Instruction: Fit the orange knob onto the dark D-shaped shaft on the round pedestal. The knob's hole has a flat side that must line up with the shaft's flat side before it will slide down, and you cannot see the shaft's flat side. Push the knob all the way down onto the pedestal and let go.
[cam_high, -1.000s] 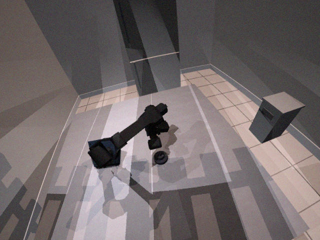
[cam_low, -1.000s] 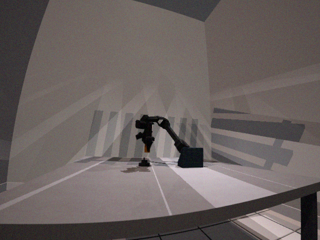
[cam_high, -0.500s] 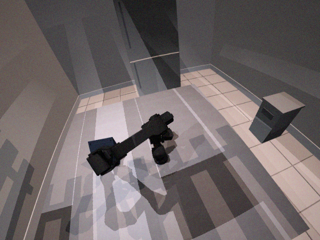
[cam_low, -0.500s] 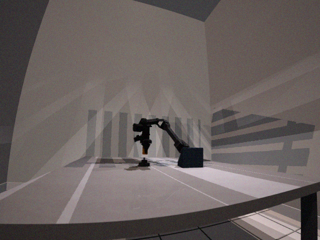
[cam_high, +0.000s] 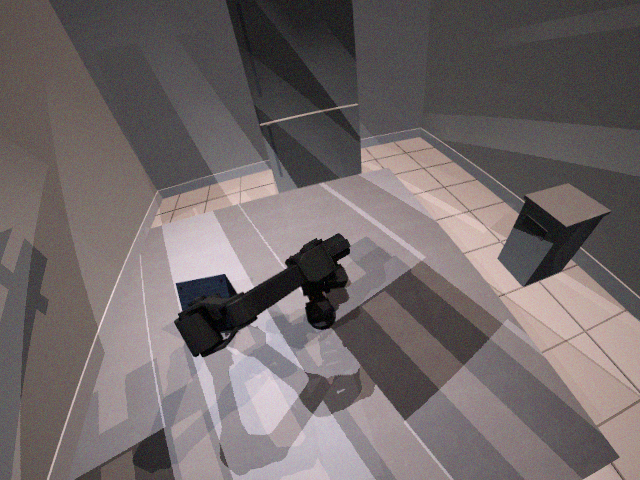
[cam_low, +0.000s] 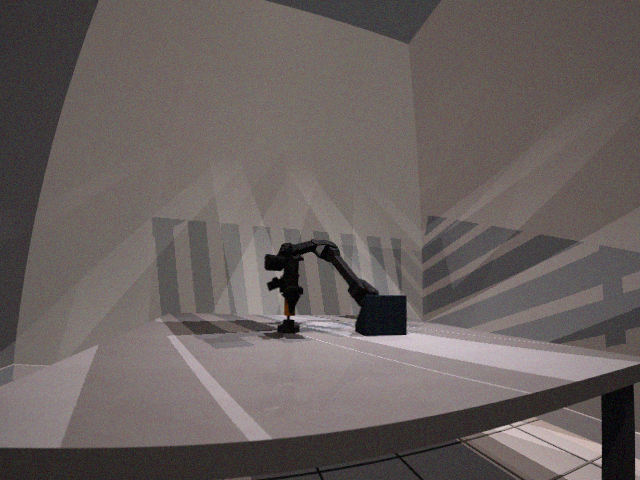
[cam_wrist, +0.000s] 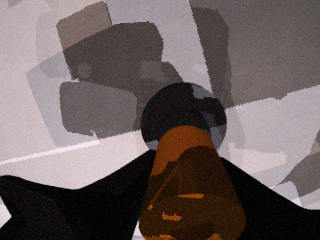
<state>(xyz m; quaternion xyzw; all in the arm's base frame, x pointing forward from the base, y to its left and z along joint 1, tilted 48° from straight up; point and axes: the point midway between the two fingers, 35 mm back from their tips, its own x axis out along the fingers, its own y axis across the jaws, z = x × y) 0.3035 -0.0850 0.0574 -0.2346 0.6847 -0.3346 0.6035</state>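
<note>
Right now the orange knob is 20 mm above my gripper tip. Round my gripper tip: round pedestal: 40 mm below.
</note>
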